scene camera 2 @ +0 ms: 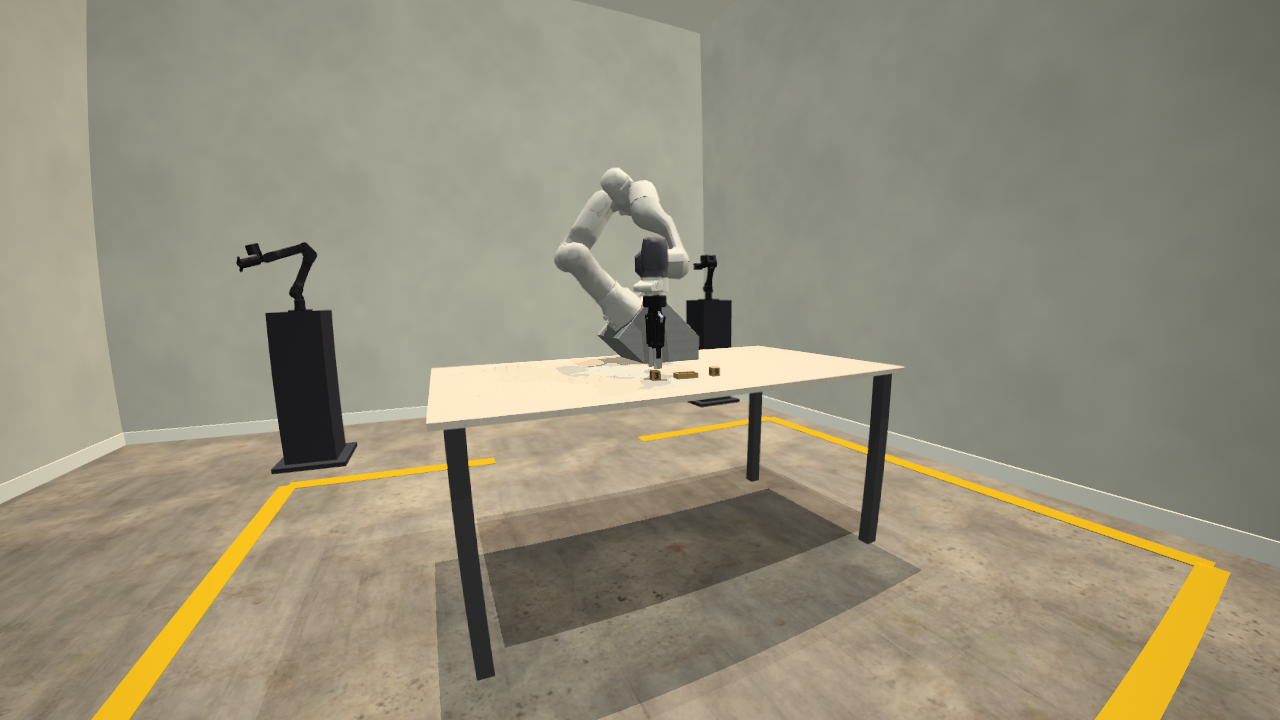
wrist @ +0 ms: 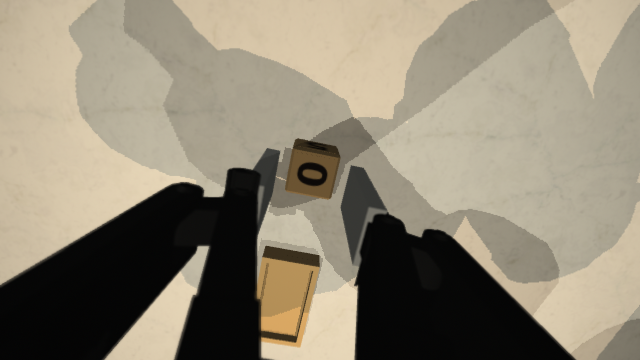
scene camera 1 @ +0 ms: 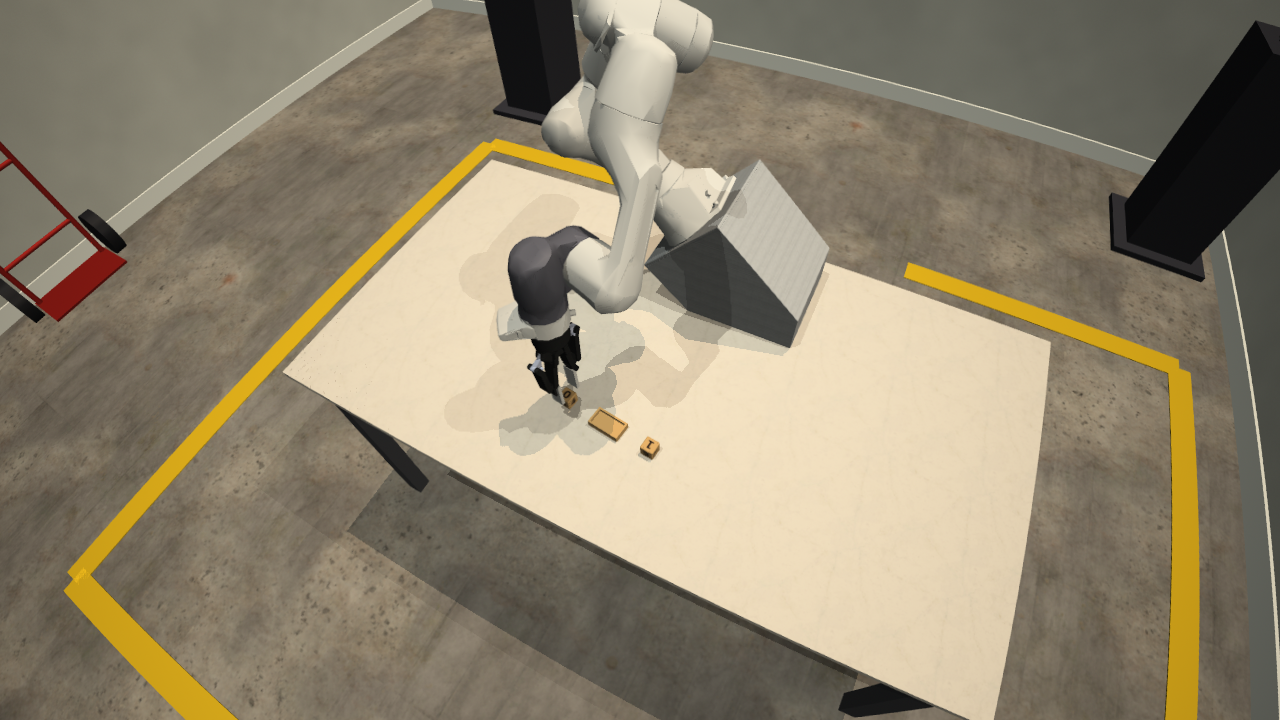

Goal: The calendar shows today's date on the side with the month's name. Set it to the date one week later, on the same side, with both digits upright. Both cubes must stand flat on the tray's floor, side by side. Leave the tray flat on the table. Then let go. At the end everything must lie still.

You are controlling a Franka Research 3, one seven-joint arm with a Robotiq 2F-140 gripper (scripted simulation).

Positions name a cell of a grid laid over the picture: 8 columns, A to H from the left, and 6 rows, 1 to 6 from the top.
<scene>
In view: my gripper (scene camera 1: D4), a wooden cube (wrist: D3) and a wooden tray (scene camera 1: D4).
The wooden tray is seen too in the wrist view (wrist: D5). My gripper shows as well in scene camera 2 (scene camera 2: E4) and in the wrist view (wrist: D3).
</scene>
